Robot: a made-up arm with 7 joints.
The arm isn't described. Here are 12 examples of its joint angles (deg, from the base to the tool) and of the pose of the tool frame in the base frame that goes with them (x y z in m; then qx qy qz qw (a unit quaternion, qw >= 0)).
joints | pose
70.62 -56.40 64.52 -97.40 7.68 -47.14 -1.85 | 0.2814 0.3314 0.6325 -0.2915 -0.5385 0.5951 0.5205
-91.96 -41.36 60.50 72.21 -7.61 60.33 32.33 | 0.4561 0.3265 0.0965 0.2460 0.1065 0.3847 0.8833
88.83 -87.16 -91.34 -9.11 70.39 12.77 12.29 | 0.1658 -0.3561 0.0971 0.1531 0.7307 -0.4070 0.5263
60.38 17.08 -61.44 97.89 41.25 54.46 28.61 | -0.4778 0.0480 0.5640 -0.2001 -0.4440 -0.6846 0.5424
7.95 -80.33 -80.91 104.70 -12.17 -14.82 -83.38 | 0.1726 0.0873 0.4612 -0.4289 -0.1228 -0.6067 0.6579
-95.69 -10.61 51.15 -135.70 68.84 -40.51 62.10 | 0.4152 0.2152 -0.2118 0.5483 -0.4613 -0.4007 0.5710
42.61 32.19 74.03 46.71 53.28 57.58 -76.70 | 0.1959 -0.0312 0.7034 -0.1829 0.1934 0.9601 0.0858
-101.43 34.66 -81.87 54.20 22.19 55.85 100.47 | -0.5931 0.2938 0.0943 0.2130 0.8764 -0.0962 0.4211
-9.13 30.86 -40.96 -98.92 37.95 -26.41 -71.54 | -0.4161 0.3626 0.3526 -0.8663 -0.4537 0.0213 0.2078
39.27 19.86 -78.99 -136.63 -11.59 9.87 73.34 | -0.1796 0.0292 0.1421 0.5460 0.3768 -0.0362 0.7474
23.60 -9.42 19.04 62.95 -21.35 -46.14 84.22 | 0.0802 0.0420 0.6797 0.3614 -0.7993 -0.2399 0.4160
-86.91 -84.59 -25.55 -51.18 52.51 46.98 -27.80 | 0.2139 0.5066 -0.0423 -0.1317 -0.8578 -0.4030 0.2904
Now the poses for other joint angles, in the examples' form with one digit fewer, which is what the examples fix.
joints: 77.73 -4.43 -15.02 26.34 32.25 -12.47 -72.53
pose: -0.092 -0.084 0.631 -0.266 -0.289 0.879 0.271
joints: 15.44 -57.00 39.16 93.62 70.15 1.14 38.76
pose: 0.444 0.702 0.372 0.984 0.125 0.104 0.075
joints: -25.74 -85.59 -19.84 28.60 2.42 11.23 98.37
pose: 0.528 0.427 0.274 0.819 -0.243 -0.130 0.504
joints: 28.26 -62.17 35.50 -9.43 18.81 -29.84 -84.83
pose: 0.328 0.384 0.454 -0.076 0.458 0.802 0.376
